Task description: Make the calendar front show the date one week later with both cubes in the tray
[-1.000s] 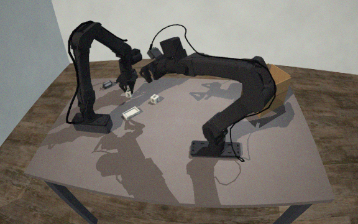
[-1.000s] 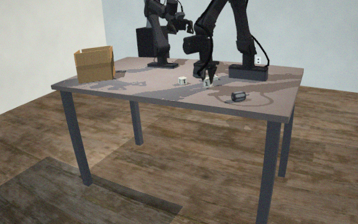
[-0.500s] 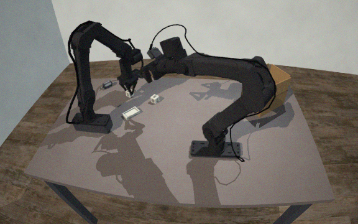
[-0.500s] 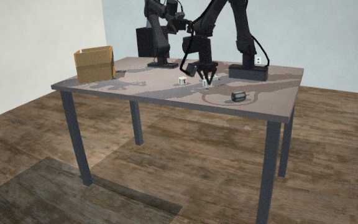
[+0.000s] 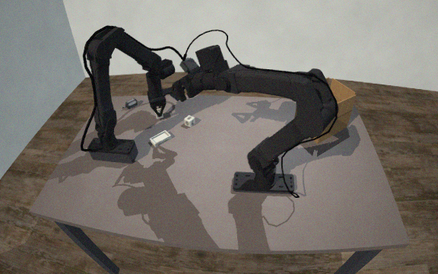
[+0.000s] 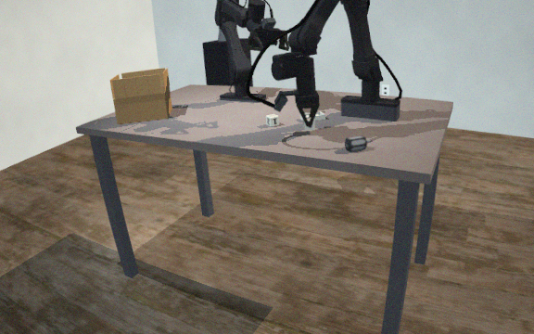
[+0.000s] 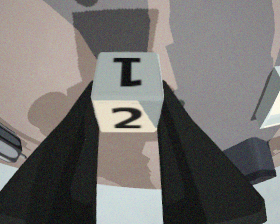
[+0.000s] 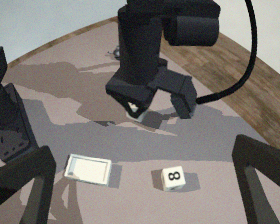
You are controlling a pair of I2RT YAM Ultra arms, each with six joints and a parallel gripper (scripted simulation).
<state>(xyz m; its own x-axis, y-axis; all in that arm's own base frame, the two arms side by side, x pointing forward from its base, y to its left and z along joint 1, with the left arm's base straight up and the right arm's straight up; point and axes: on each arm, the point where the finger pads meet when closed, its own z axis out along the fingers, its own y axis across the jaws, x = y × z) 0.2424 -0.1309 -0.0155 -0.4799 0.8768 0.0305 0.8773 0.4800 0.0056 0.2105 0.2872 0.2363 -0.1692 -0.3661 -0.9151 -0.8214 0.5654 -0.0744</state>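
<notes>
Now: left hand 13 cm past the white calendar tray, 7 cm to the left of it and 2 cm above it. Round my left hand: cardboard box (70 cm to the right, 10 cm ahead, 4 cm above).
</notes>
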